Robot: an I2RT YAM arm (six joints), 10 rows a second.
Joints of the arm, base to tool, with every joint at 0 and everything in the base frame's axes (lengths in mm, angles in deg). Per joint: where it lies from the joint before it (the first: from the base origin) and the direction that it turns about. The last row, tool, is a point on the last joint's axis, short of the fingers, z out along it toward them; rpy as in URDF.
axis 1: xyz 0 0 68 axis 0 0 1
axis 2: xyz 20 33.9 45.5 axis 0 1 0
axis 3: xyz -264 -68.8 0 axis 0 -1 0
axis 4: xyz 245 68.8 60 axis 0 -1 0
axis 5: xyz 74 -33.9 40.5 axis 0 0 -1
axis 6: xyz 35.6 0 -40.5 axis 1 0 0
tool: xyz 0 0 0 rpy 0 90 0
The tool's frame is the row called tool.
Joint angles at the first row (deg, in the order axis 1, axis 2, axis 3, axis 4, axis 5, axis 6):
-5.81, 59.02, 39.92, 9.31, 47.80, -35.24
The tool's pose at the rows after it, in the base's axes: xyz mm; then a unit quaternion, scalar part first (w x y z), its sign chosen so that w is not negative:
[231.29 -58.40 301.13 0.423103 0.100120 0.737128 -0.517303]
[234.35 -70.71 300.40 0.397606 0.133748 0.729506 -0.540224]
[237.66 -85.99 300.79 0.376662 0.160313 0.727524 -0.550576]
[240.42 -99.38 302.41 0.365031 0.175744 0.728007 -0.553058]
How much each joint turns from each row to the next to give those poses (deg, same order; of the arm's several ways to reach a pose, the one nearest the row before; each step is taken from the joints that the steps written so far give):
-1.75, 1.69, 1.02, 0.80, 2.70, -0.26
-2.51, 2.03, 0.81, 1.17, 3.07, 0.08
-3.26, 2.16, 1.66, -0.63, 0.66, 1.06
-2.82, 1.77, 1.74, -0.92, -0.82, 0.87

